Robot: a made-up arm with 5 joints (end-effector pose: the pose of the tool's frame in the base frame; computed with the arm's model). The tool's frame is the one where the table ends.
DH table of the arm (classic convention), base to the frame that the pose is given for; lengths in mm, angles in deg. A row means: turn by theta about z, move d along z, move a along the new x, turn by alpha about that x. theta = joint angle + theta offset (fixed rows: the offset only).
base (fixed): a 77.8, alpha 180, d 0, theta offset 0
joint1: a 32.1, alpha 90, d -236.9, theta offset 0
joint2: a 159, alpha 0, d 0, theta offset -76.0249
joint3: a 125.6, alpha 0, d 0, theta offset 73.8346
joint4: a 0, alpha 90, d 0.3, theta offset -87.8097
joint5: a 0, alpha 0, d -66.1, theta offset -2.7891
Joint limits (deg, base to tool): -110..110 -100..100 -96.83..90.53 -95..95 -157.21..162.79
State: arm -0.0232 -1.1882 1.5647 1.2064 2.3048
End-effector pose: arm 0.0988 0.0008 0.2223 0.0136 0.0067 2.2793
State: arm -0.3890 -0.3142 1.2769 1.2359 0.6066
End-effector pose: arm 0.1311 0.0222 0.2417 0.0549 0.6489 0.9147
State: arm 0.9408 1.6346 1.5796 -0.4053 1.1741
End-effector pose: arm 0.0755 0.0037 0.1715 1.0648 0.6349 0.1604
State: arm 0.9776 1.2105 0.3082 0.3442 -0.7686
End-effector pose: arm 0.1800 -0.1510 0.0670 0.0268 0.3340 -1.7806
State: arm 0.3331 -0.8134 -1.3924 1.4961 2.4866
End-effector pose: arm 0.0006 0.0270 0.5121 -2.4877 -0.4663 1.0097
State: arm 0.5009 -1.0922 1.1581 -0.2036 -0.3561
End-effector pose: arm 0.1690 -0.0496 0.3476 -0.0843 -1.7529 -0.6687
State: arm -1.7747 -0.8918 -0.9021 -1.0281 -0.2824
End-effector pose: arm 0.1097 -0.1558 0.5058 -1.7497 0.9969 0.9612
